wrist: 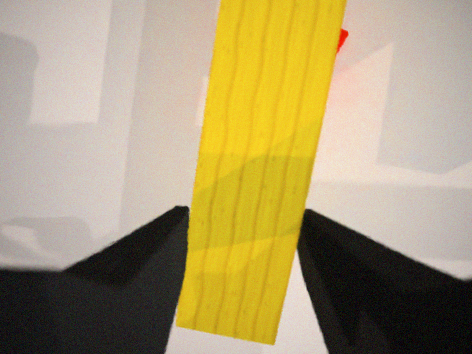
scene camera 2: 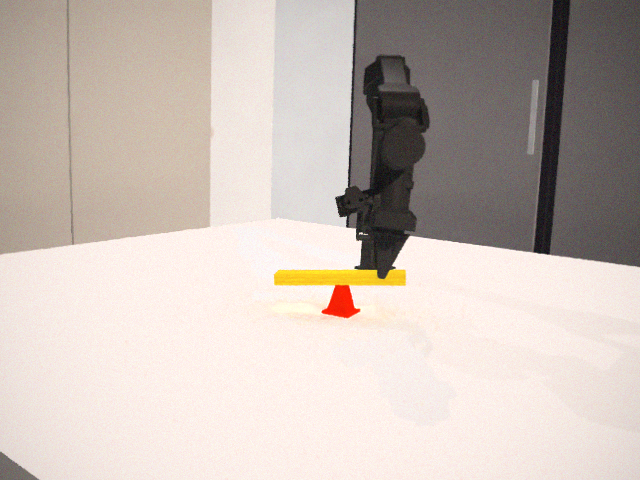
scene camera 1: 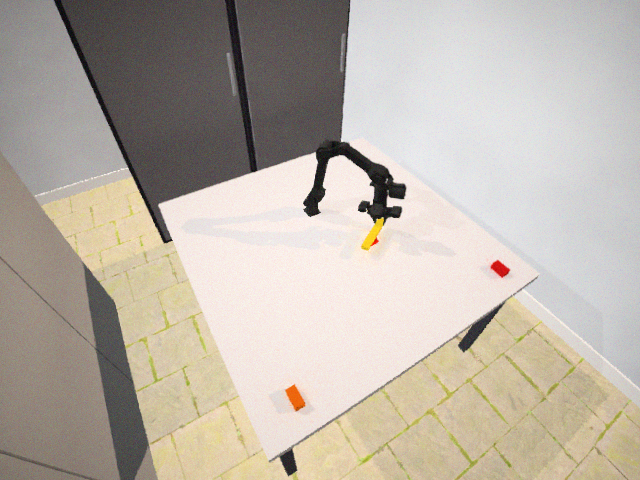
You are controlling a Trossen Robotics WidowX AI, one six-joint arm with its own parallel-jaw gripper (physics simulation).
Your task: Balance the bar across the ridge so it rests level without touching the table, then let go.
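Places are measured from the arm's base along level axes (x down, y back, z left), in millimetres.
Pixels of known places: gripper, fingertip midpoint: (wrist: 242, 221) (scene camera 2: 380, 277) (scene camera 1: 379, 224); arm's base at its link origin: (scene camera 2: 374, 268) (scene camera 1: 311, 211).
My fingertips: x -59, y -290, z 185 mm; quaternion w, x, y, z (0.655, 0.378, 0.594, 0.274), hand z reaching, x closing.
Note:
For each thing: its top centre in the pictures, then the offset to it from my fingertips. Level surfaces: height alone.
- yellow bar at its top centre: (wrist: 280, 14) (scene camera 2: 340, 268) (scene camera 1: 374, 231) dx -11, dy -28, dz -53 mm
- red ridge at its top centre: (wrist: 284, 42) (scene camera 2: 341, 285) dx +16, dy -25, dz -52 mm
- white table at its surface level: dx +59 mm
- dark red block at its top centre: (scene camera 1: 501, 266) dx +26, dy -450, dz +315 mm
- orange block at its top centre: (scene camera 1: 295, 396) dx +26, dy -450, dz -685 mm
A yellow bar (scene camera 1: 372, 235) (scene camera 2: 320, 277) (wrist: 260, 125) is clear of the table and looks level in the scene camera 2 view. The red ridge (scene camera 1: 375, 241) (scene camera 2: 341, 302) (wrist: 343, 39) stands on the table under the bar, near the bar's middle. Its top meets the bar's underside in the scene camera 2 view; whether the two touch I cannot tell. In the wrist view the bar hides most of the ridge. My gripper (scene camera 2: 382, 273) (wrist: 242, 221) is shut on the bar near one end, to the right of the ridge in the scene camera 2 view.
The white table (scene camera 1: 330, 310) (scene camera 2: 180, 361) also carries a dark red block (scene camera 1: 499, 268) near its right corner and an orange block (scene camera 1: 295, 397) near its front corner. A wall (scene camera 1: 491, 103) runs along the table's right side, and a dark cabinet (scene camera 1: 170, 93) stands behind.

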